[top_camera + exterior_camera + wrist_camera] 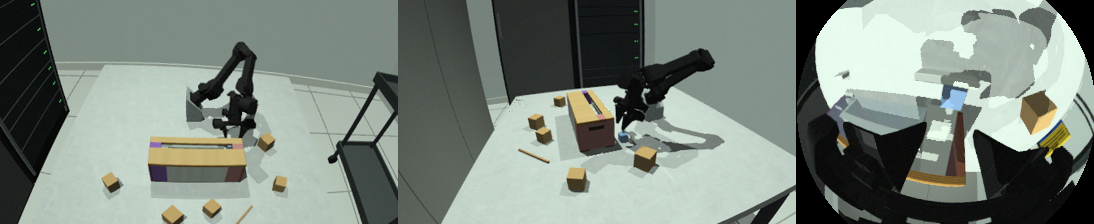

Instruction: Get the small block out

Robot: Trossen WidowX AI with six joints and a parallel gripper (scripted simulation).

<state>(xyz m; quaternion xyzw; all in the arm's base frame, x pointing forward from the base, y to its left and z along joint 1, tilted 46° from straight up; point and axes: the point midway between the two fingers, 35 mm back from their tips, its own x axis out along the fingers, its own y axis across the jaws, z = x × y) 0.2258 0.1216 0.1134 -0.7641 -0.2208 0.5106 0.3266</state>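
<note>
The blue block lies 50 mm below my gripper tip and 20 mm behind it. From my gripper tip the other things lie so: box 160 mm to the right, 60 mm ahead, 10 mm below; thin wooden stick 370 mm ahead, 70 mm below.
</note>
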